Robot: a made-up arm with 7 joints.
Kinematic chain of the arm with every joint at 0, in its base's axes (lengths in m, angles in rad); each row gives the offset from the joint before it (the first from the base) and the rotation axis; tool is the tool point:
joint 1: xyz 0 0 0.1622 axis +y
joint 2: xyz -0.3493 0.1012 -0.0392 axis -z
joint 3: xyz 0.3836 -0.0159 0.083 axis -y
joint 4: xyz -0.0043 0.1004 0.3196 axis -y
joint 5: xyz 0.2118 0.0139 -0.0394 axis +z
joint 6: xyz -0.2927 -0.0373 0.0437 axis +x
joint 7: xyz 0 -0.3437 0.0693 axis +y
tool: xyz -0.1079 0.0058 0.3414
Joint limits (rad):
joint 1: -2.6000..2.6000
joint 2: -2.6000..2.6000
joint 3: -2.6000..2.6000
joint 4: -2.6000..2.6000
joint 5: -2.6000..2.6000
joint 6: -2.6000..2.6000
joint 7: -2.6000..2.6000
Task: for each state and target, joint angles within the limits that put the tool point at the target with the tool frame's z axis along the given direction. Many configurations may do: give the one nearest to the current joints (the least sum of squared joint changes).
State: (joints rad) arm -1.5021 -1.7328 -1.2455 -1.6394 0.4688 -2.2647 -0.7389
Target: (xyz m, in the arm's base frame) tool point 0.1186 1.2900 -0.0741 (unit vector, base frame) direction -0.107 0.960 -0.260
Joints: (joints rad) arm -1.6115 -1.4669 -1.2820 -1.5948 0.1911 -1.3281 -1.0017
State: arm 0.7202 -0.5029 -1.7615 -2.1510 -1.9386 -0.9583 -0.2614
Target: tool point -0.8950 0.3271 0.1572 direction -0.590 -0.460 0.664
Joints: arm -0.1441 -1.1860 -2.2350 -1.8953 -1.8299 -1.4521 -0.5413
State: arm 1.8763 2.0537 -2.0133 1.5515 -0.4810 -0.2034 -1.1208
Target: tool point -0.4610 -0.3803 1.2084 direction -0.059 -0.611 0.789
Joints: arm 0.9846 2.3965 -2.4517 0.8590 -0.2543 0.1314 -0.4004
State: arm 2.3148 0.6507 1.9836 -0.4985 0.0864 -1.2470 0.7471
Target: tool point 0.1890 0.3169 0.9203 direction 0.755 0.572 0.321
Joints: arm 2.1415 0.0735 2.0898 -0.2036 -0.1757 -0.8613 0.5951
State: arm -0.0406 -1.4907 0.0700 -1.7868 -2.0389 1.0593 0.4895
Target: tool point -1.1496 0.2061 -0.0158 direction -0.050 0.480 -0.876
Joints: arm -0.1763 -2.1597 -0.4912 -2.6000 -2.2743 0.3226 0.3871
